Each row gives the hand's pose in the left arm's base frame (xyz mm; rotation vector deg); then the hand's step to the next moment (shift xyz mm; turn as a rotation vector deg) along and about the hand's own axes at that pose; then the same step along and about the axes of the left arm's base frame.
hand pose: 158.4 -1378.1 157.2 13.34 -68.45 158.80
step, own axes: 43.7 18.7 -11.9 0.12 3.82 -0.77
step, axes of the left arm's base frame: -47.1 -2.2 -13.3 -0.82 -2.04 -3.22
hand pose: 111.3 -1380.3 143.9 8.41 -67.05 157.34
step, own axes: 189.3 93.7 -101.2 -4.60 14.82 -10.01
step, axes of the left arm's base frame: -205.9 28.4 -107.9 1.58 -3.36 -18.09
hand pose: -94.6 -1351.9 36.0 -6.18 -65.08 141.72
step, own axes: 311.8 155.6 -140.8 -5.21 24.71 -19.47
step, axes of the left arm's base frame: -303.0 134.0 -177.5 1.06 -2.65 -31.76
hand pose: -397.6 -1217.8 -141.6 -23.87 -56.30 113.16
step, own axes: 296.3 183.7 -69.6 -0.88 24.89 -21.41
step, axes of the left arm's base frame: -228.2 218.7 -162.8 -0.32 1.77 -32.79
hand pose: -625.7 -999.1 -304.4 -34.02 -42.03 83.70
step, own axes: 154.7 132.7 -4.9 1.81 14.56 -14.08
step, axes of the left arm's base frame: -88.8 159.8 -90.2 0.90 3.47 -20.02
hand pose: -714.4 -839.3 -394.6 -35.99 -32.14 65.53
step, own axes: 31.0 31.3 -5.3 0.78 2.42 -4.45
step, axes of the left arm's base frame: -6.8 37.2 -23.1 1.76 0.68 -4.76
